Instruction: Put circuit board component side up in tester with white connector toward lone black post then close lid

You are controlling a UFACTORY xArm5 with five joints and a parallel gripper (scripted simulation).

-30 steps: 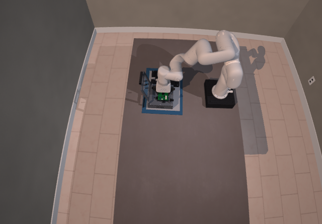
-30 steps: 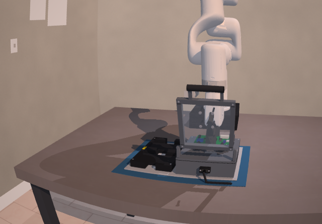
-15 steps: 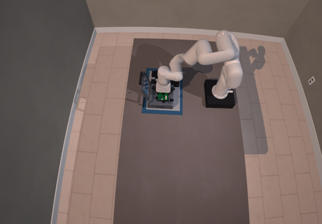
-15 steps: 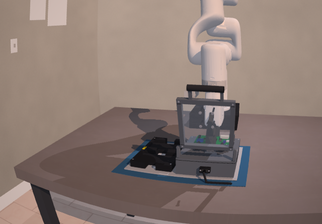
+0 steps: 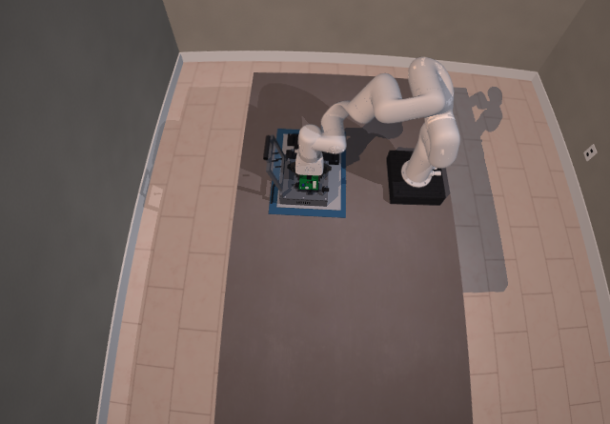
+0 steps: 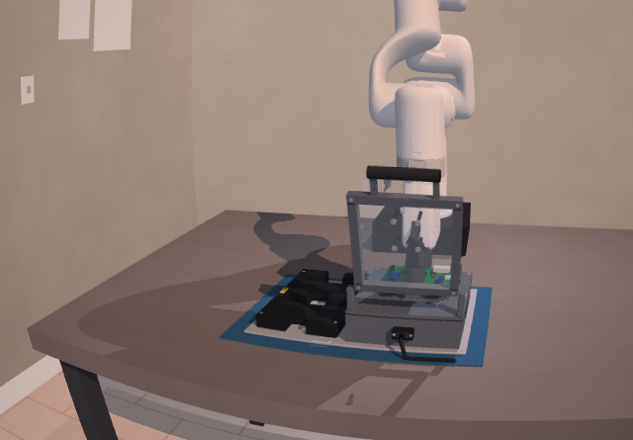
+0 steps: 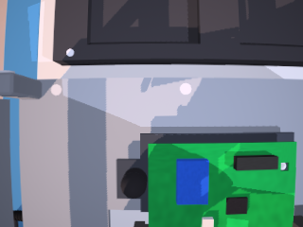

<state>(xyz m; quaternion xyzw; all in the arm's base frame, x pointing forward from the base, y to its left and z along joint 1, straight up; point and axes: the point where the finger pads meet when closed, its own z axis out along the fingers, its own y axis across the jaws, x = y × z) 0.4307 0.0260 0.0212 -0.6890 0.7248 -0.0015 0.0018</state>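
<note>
Right now my hand is right at the green circuit board. The rest, counted from my hand: clear lid: 12 cm ahead, 10 cm above, 1 cm to the right; nest: 1 cm to the left, 1 cm below, 1 cm ahead.
</note>
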